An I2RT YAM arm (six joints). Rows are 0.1 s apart.
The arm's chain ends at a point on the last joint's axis. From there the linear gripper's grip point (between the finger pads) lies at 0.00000 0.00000 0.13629 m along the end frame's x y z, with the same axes.
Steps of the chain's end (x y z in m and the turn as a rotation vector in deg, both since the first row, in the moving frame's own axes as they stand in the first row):
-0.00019, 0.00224, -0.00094, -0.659, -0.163, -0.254
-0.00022, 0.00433, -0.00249, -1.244, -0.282, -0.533
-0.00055, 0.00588, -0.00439, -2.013, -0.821, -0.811
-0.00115, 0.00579, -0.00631, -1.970, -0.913, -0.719
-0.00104, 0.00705, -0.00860, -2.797, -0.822, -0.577
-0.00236, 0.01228, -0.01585, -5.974, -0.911, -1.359
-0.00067, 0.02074, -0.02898, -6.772, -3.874, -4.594
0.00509, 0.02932, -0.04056, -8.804, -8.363, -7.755
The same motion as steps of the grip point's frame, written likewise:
-0.00057, 0.00381, -0.00095, -0.659, -0.163, -0.254
-0.00088, 0.00729, -0.00252, -1.244, -0.282, -0.533
-0.00247, 0.01068, -0.00449, -2.013, -0.821, -0.811
-0.00329, 0.01049, -0.00641, -1.970, -0.913, -0.719
-0.00296, 0.01371, -0.00878, -2.797, -0.822, -0.577
-0.00435, 0.02649, -0.01661, -5.974, -0.911, -1.359
-0.00920, 0.03715, -0.03024, -6.772, -3.874, -4.594
-0.01318, 0.05138, -0.04360, -8.804, -8.363, -7.755

